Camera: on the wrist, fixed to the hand. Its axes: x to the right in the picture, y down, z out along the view.
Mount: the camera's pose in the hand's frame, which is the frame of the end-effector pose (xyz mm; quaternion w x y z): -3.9 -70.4 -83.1 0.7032 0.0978 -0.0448 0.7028
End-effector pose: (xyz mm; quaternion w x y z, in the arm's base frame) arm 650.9 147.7 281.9 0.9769 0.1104 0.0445 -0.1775
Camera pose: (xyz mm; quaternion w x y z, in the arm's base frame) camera 618.2 104.0 187.6 0.8029 0.1965 -0.1074 0.5524
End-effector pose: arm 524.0 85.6 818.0 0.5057 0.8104 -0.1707 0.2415
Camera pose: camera 539.3 191.0 794.8 0.0990 0.5102 -0.6886 0.5056
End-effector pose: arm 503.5 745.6 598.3 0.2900 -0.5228 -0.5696 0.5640
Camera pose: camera 562.2 783.1 682.1 0.1668 0.7143 -0.0090 -0.6796
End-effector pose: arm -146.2 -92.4 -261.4 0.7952 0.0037 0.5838 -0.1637
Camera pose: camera -242.9 -141.7 -271.2 0.7000 0.4833 0.3563 0.3865
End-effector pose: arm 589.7 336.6 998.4 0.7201 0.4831 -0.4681 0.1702
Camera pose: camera 679.2 375.0 949.5 0.3185 0.0888 -0.6843 0.6499
